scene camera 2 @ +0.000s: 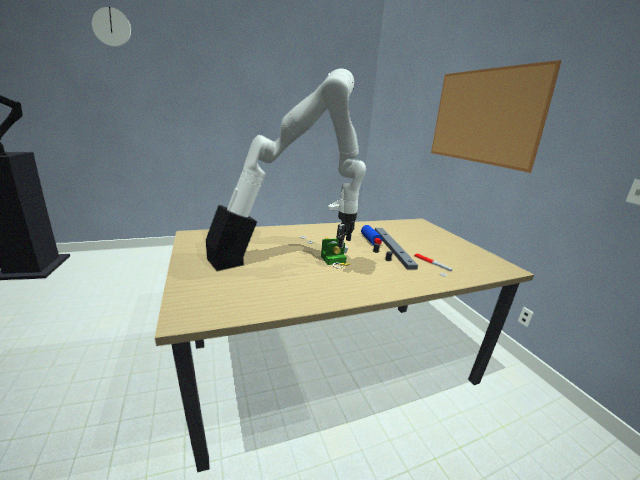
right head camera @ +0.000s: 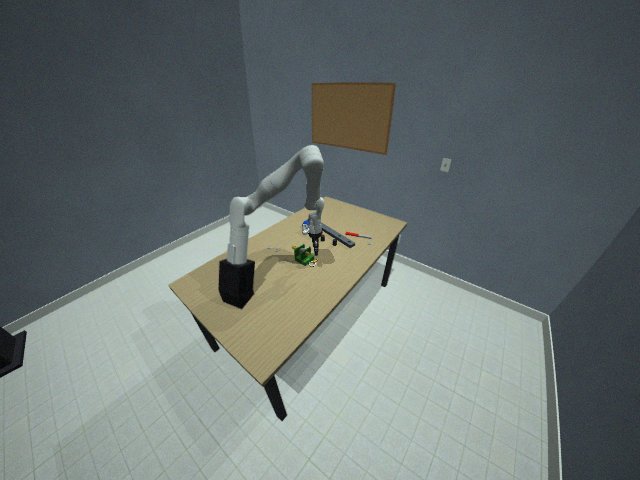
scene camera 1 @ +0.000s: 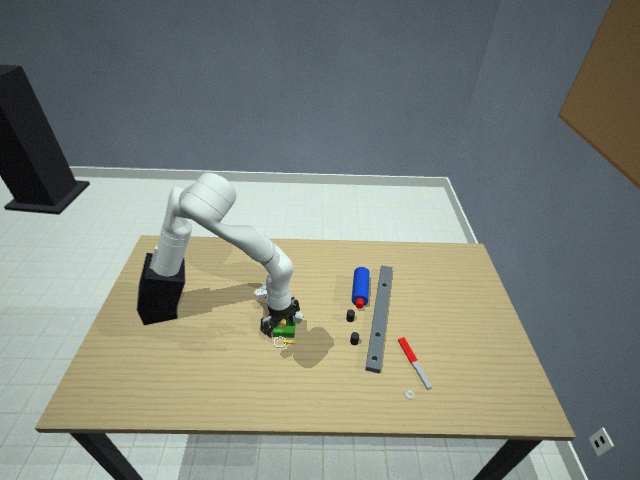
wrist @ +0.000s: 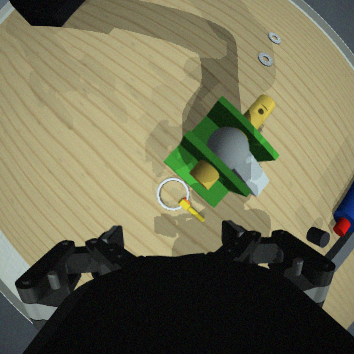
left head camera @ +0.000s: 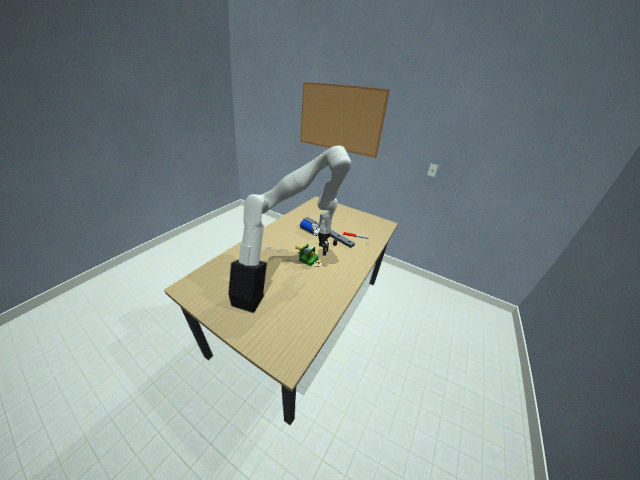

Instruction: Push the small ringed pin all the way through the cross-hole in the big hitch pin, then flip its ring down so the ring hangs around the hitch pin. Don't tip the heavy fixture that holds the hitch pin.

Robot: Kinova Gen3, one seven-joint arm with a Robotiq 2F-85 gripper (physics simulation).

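Seen in the pictures: gripper, fingertip midpoint: [scene camera 2: 344, 244] [right head camera: 315, 250] [scene camera 1: 281, 328] [wrist: 172, 234] [left head camera: 322, 250]; arm's base at its link origin: [scene camera 2: 237, 213] [right head camera: 237, 261] [scene camera 1: 165, 267] [left head camera: 249, 262].
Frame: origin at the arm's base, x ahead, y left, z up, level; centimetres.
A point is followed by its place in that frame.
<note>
The green fixture [wrist: 179, 159] {x 39.6, y -8.5, z -18.3 cm} [scene camera 2: 333, 258] {x 40.8, y -9.8, z -18.5 cm} [scene camera 1: 283, 332] {x 43.3, y -9.6, z -18.5 cm} stands upright on the table. It holds the yellow hitch pin [wrist: 261, 111] {x 42.0, y 2.6, z -14.6 cm}, whose cross-hole shows at the end beyond the far plate in the wrist view. A grey rounded piece sits between the plates. The small ringed pin [wrist: 194, 210] {x 46.3, y -11.7, z -20.5 cm} [scene camera 1: 290, 341] {x 46.2, y -11.9, z -20.3 cm} [scene camera 2: 345, 264] {x 45.9, y -12.3, z -20.5 cm} is yellow and lies on the table beside the fixture, with its white ring [wrist: 158, 194] {x 41.0, y -13.9, z -20.6 cm} lying flat, apart from the hitch pin. My gripper [wrist: 172, 234] {x 43.6, y -14.0, z -9.9 cm} is open and empty, pointing down above the table near the ringed pin and fixture.
A blue bottle [scene camera 1: 360, 285] {x 70.5, y 13.5, z -15.0 cm} with a red cap, two black cylinders [scene camera 1: 350, 315] {x 67.3, y 0.3, z -17.7 cm} [scene camera 1: 354, 338] {x 69.1, y -9.7, z -17.6 cm}, a grey holed bar [scene camera 1: 381, 310] {x 79.2, y 5.1, z -19.0 cm} and a red-handled tool [scene camera 1: 407, 350] {x 88.3, y -10.6, z -20.4 cm} lie right of the fixture. Two washers [wrist: 274, 38] {x 34.7, y 22.9, z -21.0 cm} [wrist: 265, 59] {x 37.0, y 15.8, z -21.0 cm} lie beyond the hitch pin's holed end.
</note>
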